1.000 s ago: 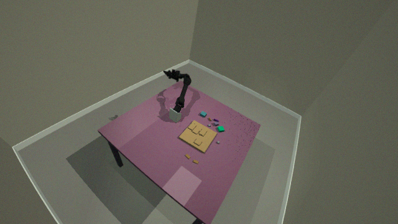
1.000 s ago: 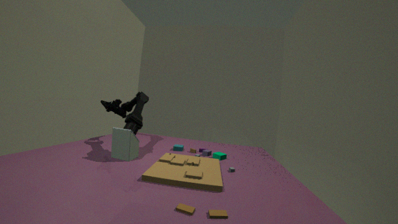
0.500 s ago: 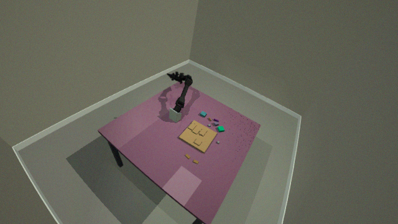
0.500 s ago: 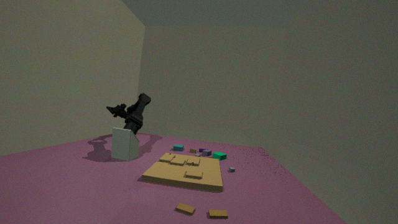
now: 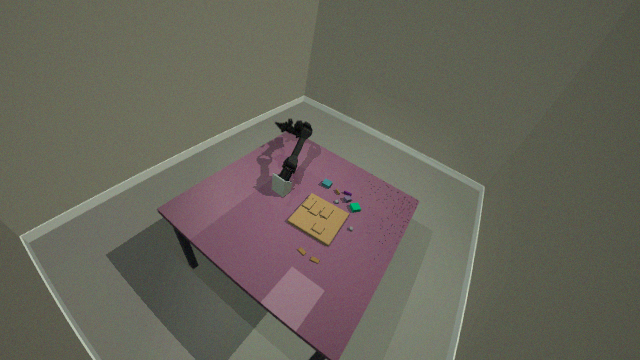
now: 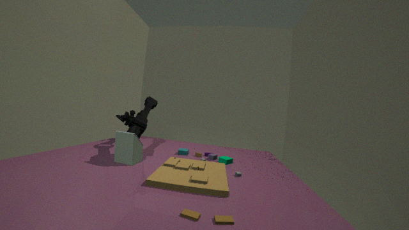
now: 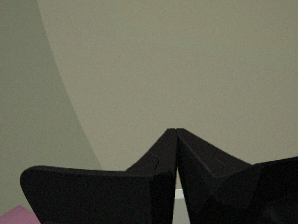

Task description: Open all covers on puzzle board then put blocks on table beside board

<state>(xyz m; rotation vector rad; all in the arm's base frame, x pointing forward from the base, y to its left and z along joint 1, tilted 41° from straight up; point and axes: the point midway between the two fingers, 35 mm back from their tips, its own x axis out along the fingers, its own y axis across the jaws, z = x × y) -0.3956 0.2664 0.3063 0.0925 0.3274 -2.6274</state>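
My gripper tip is now 82 cm short of the purple block, 18 cm above it and 14 cm to the left of it. From my gripper tip the other things lie so: teal block 63 cm ahead, 18 cm below, 12 cm to the right; thin tan bar 73 cm ahead, 18 cm below, 13 cm to the right; green block 90 cm ahead, 18 cm to the right, 18 cm below.
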